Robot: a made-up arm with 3 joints.
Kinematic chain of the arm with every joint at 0, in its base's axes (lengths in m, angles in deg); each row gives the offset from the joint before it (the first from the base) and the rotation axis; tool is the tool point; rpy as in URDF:
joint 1: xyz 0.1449 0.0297 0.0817 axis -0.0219 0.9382 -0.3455
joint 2: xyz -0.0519 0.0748 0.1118 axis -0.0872 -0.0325 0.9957
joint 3: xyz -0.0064 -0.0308 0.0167 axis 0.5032 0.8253 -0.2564
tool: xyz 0.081 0.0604 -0.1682 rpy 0 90 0
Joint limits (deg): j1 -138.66..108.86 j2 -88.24..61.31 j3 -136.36..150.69
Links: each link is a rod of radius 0.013 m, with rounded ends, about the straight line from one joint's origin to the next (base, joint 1, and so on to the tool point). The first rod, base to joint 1, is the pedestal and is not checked.
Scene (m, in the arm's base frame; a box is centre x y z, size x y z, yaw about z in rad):
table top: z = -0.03
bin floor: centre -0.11 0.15 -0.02 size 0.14 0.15 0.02 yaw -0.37
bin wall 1: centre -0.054 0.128 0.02 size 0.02 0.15 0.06 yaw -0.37
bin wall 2: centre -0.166 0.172 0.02 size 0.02 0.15 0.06 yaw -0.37
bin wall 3: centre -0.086 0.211 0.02 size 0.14 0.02 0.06 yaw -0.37
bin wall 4: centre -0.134 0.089 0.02 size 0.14 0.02 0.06 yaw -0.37
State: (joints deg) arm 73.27 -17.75 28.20
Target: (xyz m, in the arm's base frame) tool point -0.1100 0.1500 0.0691
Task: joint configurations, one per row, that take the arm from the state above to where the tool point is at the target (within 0.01 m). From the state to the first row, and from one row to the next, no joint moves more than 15 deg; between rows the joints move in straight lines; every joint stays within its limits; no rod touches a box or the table.
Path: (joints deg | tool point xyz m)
1: 59.71 -10.85 39.59 | 0.1433 0.1972 0.0715
2: 46.15 -3.94 50.98 | 0.1256 0.2180 0.0969
3: 32.59 2.96 62.37 | 0.0945 0.2300 0.1196
4: 19.03 9.86 73.76 | 0.0531 0.2319 0.1341
5: 5.47 16.76 85.15 | 0.0064 0.2234 0.1368
6: -8.09 23.67 96.54 | -0.0398 0.2054 0.1261
7: -21.66 30.57 107.93 | -0.0799 0.1800 0.1028
8: -35.22 37.47 119.32 | -0.1100 0.1500 0.0691

